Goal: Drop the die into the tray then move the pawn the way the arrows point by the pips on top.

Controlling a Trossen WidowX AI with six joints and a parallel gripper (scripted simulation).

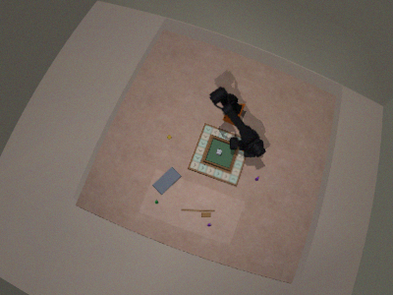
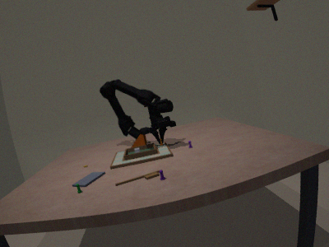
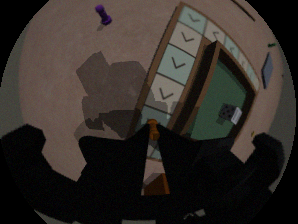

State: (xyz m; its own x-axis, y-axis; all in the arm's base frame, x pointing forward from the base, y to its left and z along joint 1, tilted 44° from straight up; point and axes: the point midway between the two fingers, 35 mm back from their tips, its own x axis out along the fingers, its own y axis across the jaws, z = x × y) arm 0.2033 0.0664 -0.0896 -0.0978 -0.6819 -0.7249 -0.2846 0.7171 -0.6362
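My gripper tip is now 10 mm below the orange pawn. Round my gripper tip: green dice tray 110 mm to the right, 70 mm ahead, 20 mm below; then pale die 130 mm to the right, 70 mm ahead; then yellow piece 420 mm to the right, 70 mm ahead, 20 mm below.
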